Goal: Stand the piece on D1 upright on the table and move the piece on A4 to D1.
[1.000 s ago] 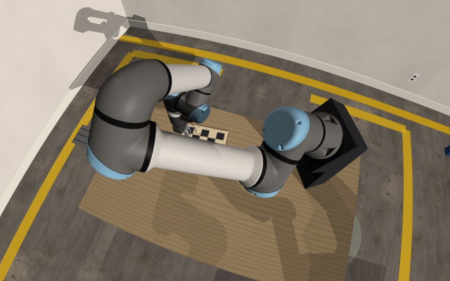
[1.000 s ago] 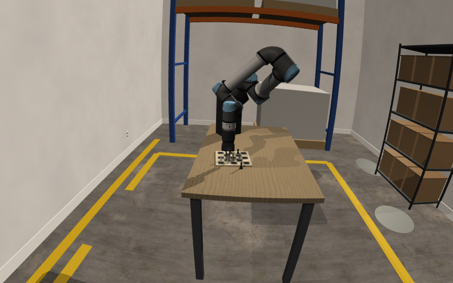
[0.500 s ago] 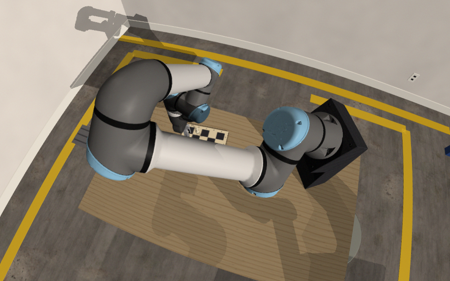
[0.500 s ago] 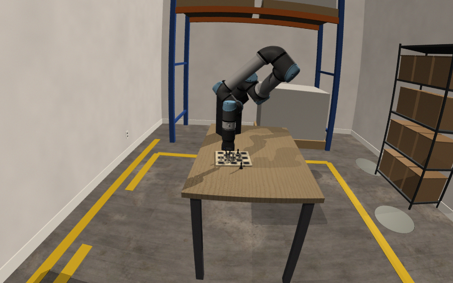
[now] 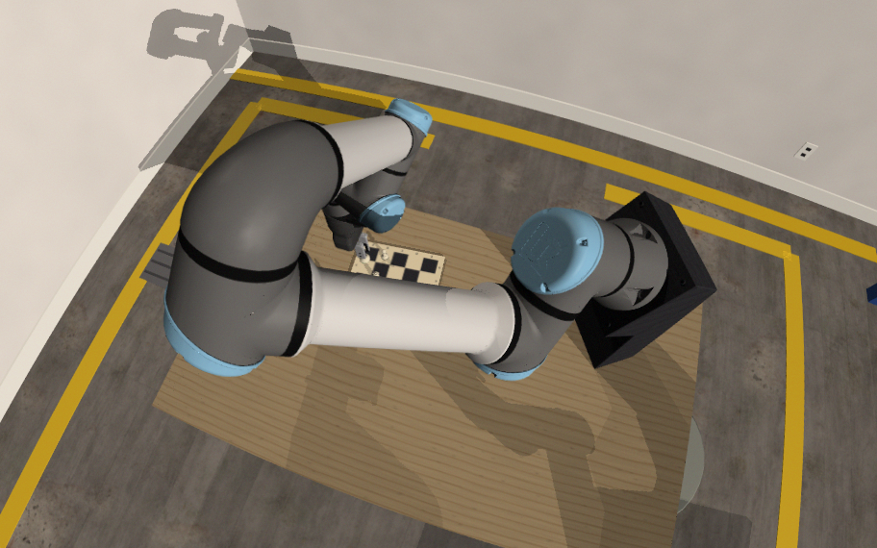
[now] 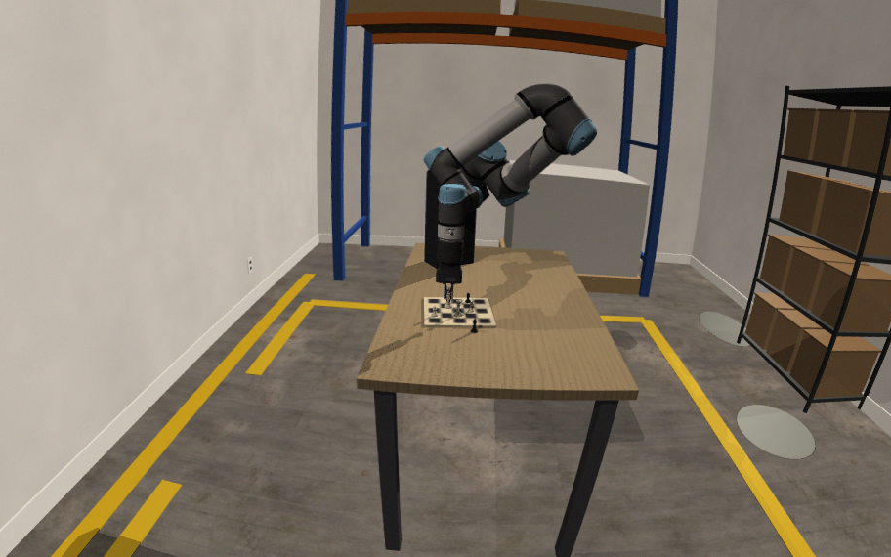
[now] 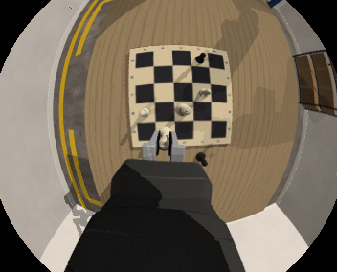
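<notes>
Right now my hand is 9 cm above the chessboard, 8 cm past it and 1 cm to the right of it.
</notes>
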